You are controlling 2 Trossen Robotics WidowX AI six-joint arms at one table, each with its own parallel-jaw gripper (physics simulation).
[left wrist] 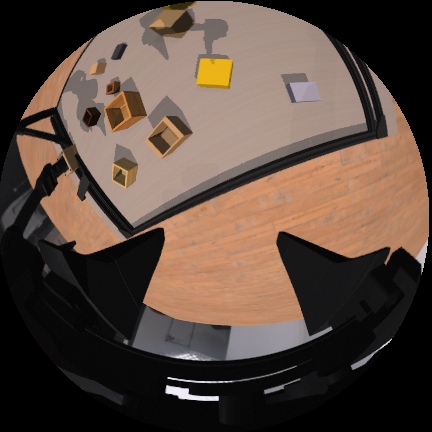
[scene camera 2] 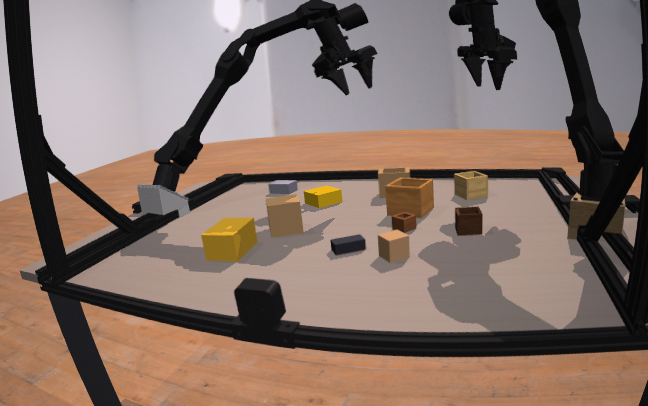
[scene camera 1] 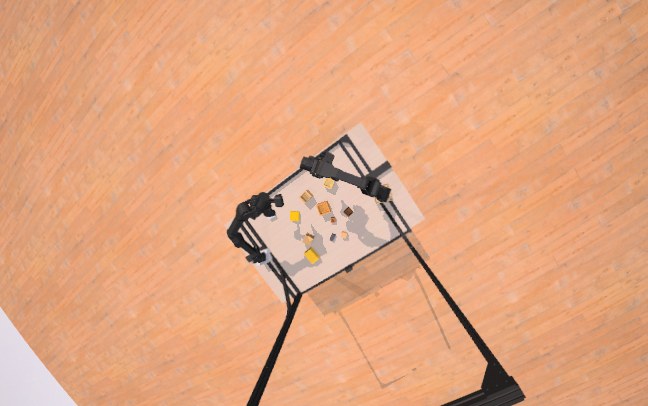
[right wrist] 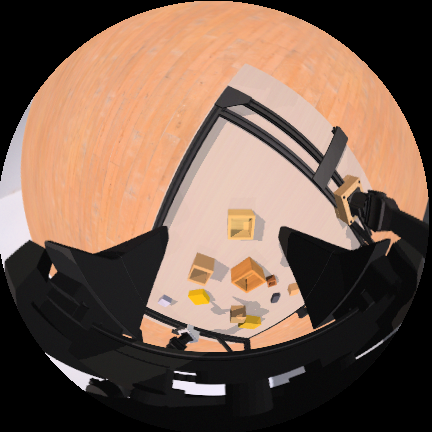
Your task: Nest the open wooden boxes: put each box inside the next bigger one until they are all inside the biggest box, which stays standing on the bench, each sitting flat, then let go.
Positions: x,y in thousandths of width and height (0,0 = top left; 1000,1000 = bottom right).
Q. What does the orange-brown box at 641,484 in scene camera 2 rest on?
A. The table.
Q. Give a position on an orange-brown box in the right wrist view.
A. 573,635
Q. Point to a pale wooden box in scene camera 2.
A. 728,457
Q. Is my left gripper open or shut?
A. Open.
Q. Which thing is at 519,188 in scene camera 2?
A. My left gripper.
